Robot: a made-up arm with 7 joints.
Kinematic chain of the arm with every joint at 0, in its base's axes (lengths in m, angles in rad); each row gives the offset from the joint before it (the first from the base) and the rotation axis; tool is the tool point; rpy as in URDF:
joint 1: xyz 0 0 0.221 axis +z
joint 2: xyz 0 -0.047 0.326 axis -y
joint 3: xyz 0 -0.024 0.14 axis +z
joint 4: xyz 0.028 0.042 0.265 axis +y
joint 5: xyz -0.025 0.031 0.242 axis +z
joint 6: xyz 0 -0.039 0.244 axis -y
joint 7: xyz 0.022 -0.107 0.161 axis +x
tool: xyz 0 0 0 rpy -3.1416 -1.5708 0
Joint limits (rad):
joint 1: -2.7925..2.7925
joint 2: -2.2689..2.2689
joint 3: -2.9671..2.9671
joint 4: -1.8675..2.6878
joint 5: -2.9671..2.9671
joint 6: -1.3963..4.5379
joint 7: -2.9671..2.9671
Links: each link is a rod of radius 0.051 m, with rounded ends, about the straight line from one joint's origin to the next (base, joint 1, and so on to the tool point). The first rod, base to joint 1, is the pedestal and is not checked.
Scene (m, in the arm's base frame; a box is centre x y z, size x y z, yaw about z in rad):
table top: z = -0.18
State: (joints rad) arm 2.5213 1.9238 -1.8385 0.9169 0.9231 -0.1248 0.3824
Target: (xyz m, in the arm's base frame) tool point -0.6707 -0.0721 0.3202
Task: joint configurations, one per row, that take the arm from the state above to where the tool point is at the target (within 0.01 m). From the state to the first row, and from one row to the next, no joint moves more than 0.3 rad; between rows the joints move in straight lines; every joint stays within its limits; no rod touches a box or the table.
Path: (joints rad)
1: 2.3366 1.9414 -1.8199 0.6217 0.8521 -0.0487 0.3824
2: 2.1520 1.9590 -1.8013 0.3264 0.7812 0.0273 0.3824
3: 1.9673 1.9767 -1.7827 0.0312 0.7102 0.1034 0.3824
4: 1.7827 1.9943 -1.7641 -0.2640 0.6392 0.1794 0.3824
5: 1.5980 2.0119 -1.7455 -0.5592 0.5682 0.2555 0.3824
6: 1.4134 2.0295 -1.7270 -0.8545 0.4973 0.3315 0.3824
7: 1.2287 2.0472 -1.7084 -1.1497 0.4263 0.4076 0.3824
8: 1.0441 2.0648 -1.6898 -1.4449 0.3553 0.4837 0.3824

